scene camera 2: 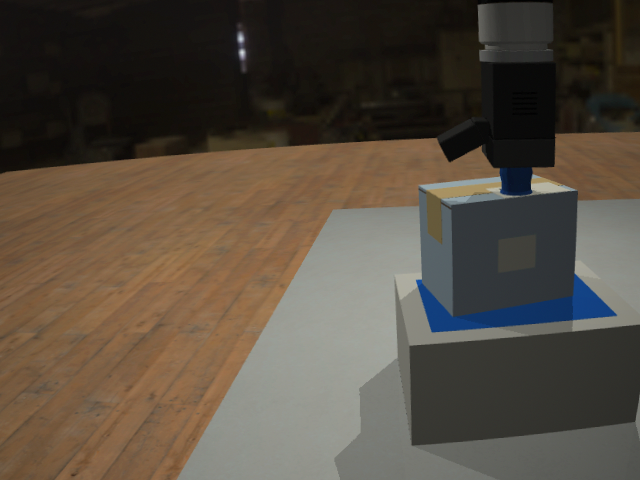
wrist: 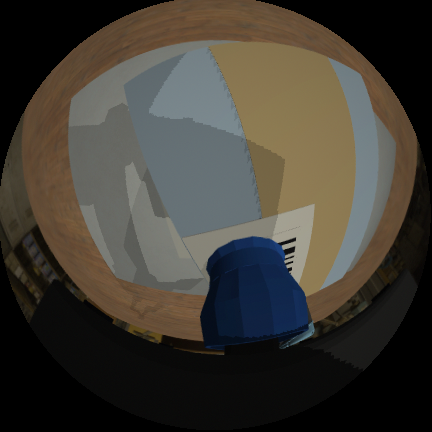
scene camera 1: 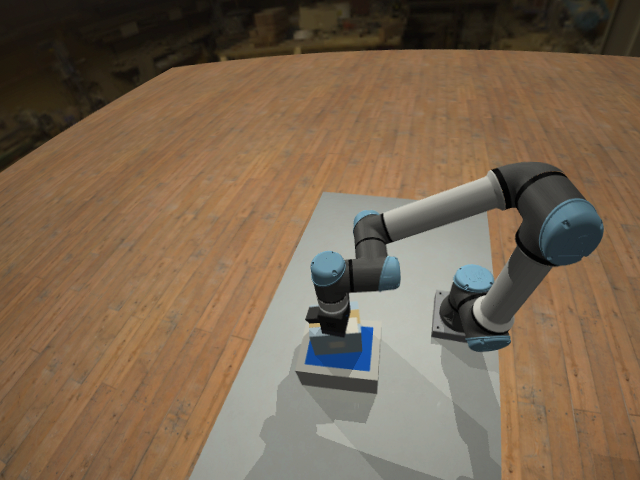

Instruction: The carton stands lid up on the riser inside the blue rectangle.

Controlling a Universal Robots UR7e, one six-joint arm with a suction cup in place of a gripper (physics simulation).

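Observation:
The light blue-grey carton stands upright and level on the pale riser, its taped lid with the barcode label on top. Its visible bottom edges lie within the blue rectangle, close to the rectangle's left edge in scene camera 1; its far bottom edges are hidden. My gripper, a blue suction cup, is open, with its lip resting at the label on the lid. No gap shows between cup and lid. The cup is hidden behind the black tool body in scene camera 1.
The riser stands on a grey mat, which lies on a wooden floor. The arm's base stands on the mat, right of the riser. The forearm passes above the mat.

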